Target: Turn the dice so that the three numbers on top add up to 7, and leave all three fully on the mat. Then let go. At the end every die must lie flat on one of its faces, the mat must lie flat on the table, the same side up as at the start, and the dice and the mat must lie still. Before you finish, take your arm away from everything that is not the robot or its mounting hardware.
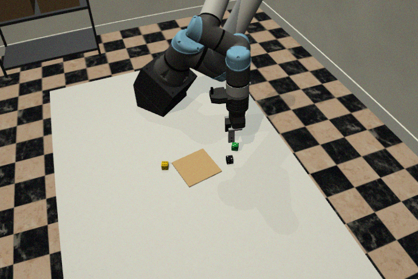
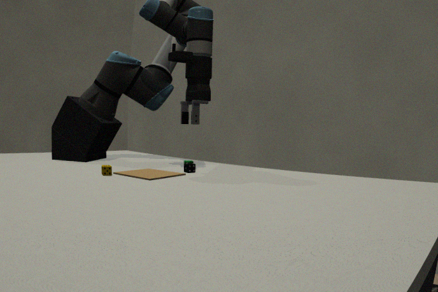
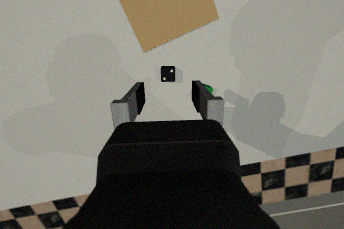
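Right now the black die is 14 cm below my hand. Also, from my hand: yellow die 24 cm to the right, 14 cm below, 3 cm behind; then tan mat 15 cm below, 13 cm to the right, 1 cm behind; then green die 14 cm below, 6 cm behind, 4 cm to the left.
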